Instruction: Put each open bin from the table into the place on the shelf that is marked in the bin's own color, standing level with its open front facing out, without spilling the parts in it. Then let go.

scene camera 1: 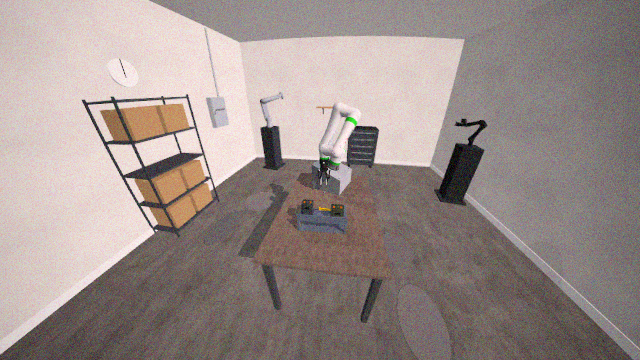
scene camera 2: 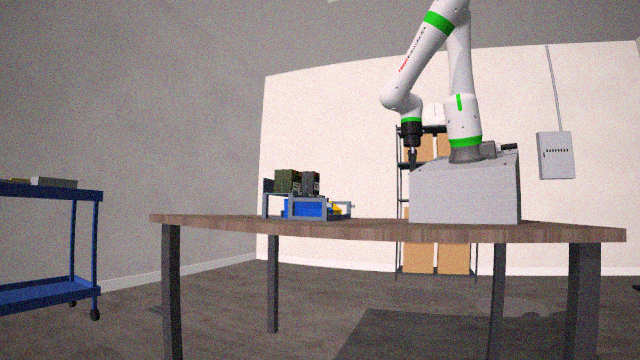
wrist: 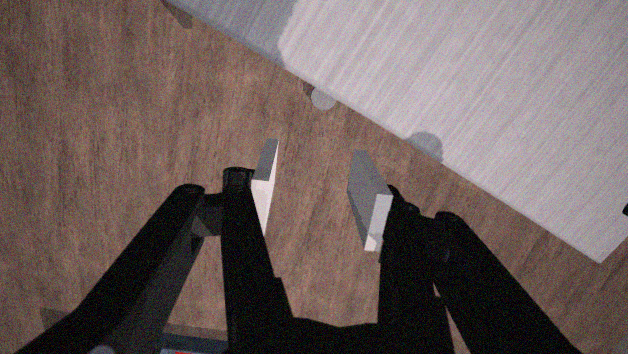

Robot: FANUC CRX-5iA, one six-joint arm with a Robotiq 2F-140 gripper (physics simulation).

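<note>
My gripper (scene camera 1: 324,181) (scene camera 2: 412,167) (wrist: 313,166) points down near the robot's base block, fingers partly apart, with nothing between them. The small grey-blue shelf (scene camera 1: 322,224) (scene camera 2: 324,211) (wrist: 195,343) stands on the table, apart from the gripper; its edge shows at the bottom of the wrist view. A blue bin-like part (scene camera 2: 308,209) shows inside its lower level. A yellow part (scene camera 1: 324,209) (scene camera 2: 336,208) shows at its side towards the robot. A red patch (wrist: 186,352) shows at the wrist view's bottom edge. Whether these are bins or markings, and any parts inside, I cannot tell.
A green box (scene camera 1: 338,210) (scene camera 2: 284,181) and a dark grey box (scene camera 1: 307,206) (scene camera 2: 310,183) stand on the shelf. The base block (scene camera 2: 462,192) (wrist: 450,75) is close to the gripper. Round grey discs (wrist: 323,99) (wrist: 427,145) show beside it. The table (scene camera 1: 320,257) (scene camera 2: 390,232) lies below.
</note>
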